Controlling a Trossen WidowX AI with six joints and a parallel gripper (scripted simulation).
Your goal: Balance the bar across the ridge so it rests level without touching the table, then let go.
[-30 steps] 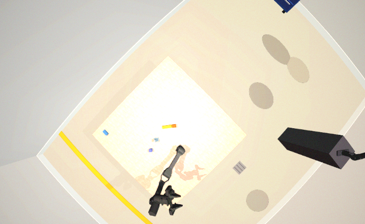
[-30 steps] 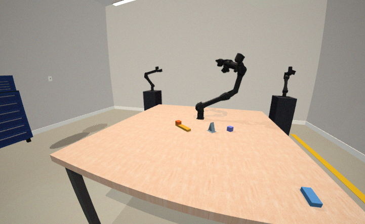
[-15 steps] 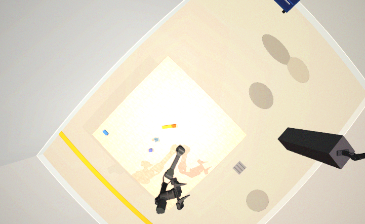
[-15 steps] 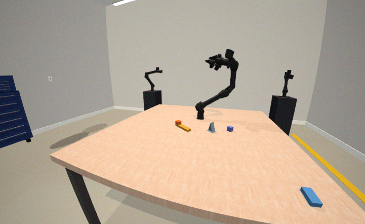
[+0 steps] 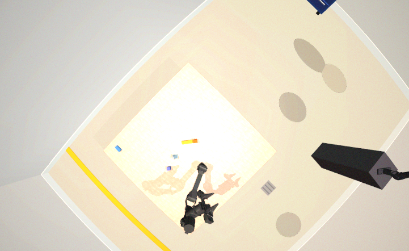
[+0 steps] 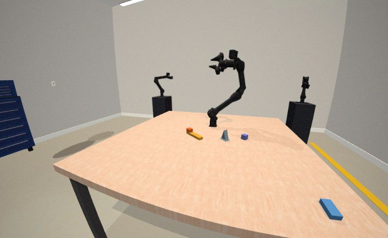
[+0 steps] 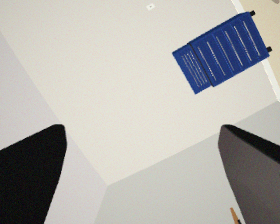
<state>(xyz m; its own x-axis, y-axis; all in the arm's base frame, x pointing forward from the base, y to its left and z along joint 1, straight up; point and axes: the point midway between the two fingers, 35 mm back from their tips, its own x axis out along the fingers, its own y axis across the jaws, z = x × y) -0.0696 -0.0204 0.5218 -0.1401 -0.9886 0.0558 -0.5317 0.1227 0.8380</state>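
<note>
My gripper tip is 320 mm short of the yellow bar, 60 mm to the left of it and 510 mm above it. From my gripper tip the other things lie so: flat blue block 810 mm ahead, 550 mm to the left, 520 mm below; then small purple cube 300 mm ahead, 310 mm to the left, 510 mm below.
</note>
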